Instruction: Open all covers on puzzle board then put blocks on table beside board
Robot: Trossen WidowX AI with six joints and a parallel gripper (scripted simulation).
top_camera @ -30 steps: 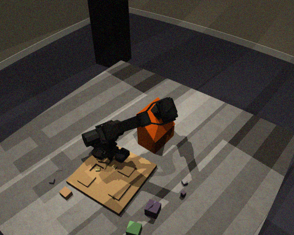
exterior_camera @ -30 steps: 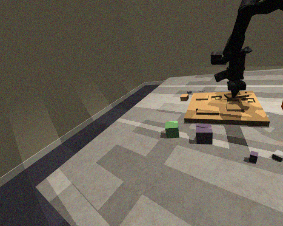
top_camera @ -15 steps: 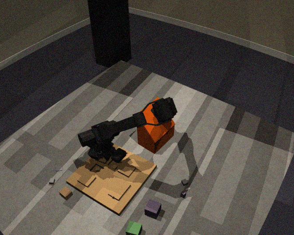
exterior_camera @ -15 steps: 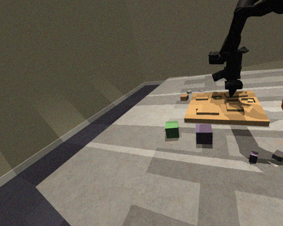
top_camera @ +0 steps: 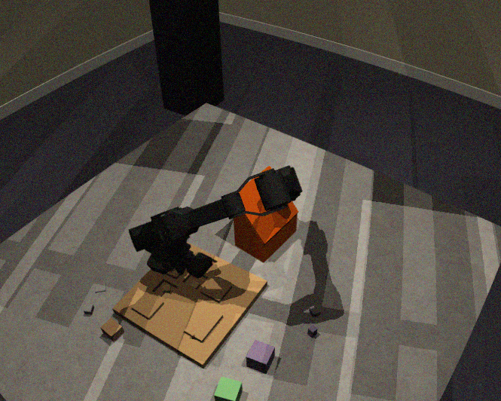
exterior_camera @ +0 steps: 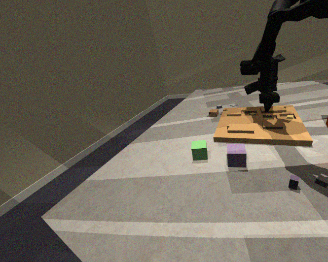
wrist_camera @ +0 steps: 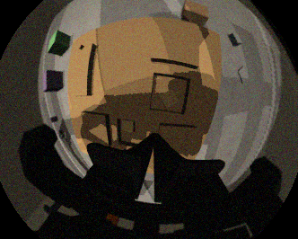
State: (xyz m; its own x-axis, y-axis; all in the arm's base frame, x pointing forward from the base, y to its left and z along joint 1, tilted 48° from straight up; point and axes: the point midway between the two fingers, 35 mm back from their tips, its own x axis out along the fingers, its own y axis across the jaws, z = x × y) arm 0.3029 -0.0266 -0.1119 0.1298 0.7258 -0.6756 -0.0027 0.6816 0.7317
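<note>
My gripper tip is 50 mm to the right of the tan puzzle board, 50 mm short of it and 10 mm above it. The rest, counted from my gripper tip: brown cube: 230 mm ahead, 50 mm to the right, 20 mm below; green cube: 300 mm to the left, 210 mm ahead, 10 mm below; purple cube: 310 mm to the left, 100 mm ahead, 10 mm below.
</note>
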